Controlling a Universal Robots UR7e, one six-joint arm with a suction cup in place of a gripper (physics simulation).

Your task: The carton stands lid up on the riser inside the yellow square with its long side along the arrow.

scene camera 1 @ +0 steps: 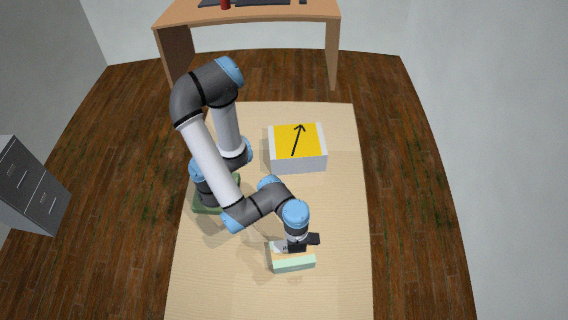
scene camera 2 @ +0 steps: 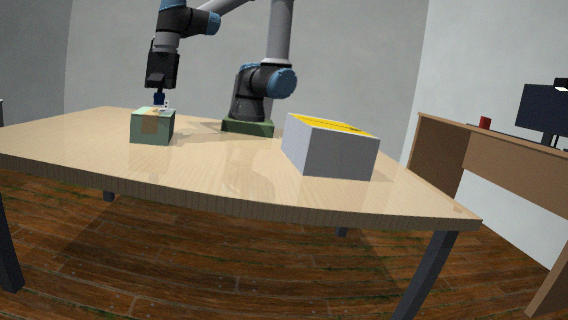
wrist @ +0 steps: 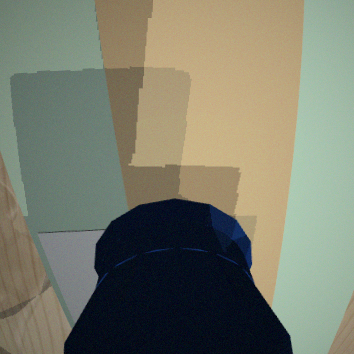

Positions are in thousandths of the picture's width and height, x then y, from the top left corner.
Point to a pale green carton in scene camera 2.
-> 263, 392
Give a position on a pale green carton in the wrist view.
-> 677, 315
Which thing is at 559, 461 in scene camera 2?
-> A grey riser.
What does my suction cup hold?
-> Nothing.
